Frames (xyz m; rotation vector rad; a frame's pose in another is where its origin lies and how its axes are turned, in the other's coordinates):
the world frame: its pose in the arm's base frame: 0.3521 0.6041 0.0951 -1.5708 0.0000 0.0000
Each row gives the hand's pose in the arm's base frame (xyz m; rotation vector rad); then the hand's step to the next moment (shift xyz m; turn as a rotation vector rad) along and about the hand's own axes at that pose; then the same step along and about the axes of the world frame.
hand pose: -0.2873 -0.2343 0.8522 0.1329 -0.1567 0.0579
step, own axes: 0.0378 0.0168 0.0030 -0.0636 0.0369 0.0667
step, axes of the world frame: 0.0357 -0.0111 0.0180 -0.0753 -0.0599 0.0244
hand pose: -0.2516 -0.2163 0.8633 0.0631 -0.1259 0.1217
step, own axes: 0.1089 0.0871 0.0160 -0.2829 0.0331 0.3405
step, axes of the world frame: 0.0944 -0.0347 0.0979 -0.3240 -0.3025 -0.0243
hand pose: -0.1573 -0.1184 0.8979 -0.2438 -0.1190 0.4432
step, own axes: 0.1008 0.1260 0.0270 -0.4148 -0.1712 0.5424
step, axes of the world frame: 0.0343 0.0004 0.1600 -0.3923 -0.5419 -0.2190
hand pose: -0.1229 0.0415 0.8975 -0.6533 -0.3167 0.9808
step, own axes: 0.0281 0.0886 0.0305 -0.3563 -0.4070 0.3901
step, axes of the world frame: -0.0599 0.0344 0.0693 -0.1246 -0.5736 -0.3165
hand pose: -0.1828 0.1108 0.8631 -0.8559 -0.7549 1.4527
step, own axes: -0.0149 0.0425 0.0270 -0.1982 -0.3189 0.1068
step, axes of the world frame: -0.0450 0.0214 -0.0164 0.0728 -0.3415 -0.1745
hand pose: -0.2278 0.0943 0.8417 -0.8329 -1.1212 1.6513
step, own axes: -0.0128 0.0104 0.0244 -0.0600 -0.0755 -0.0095
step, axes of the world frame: -0.0208 0.0008 -0.0208 0.0524 -0.0690 -0.0433
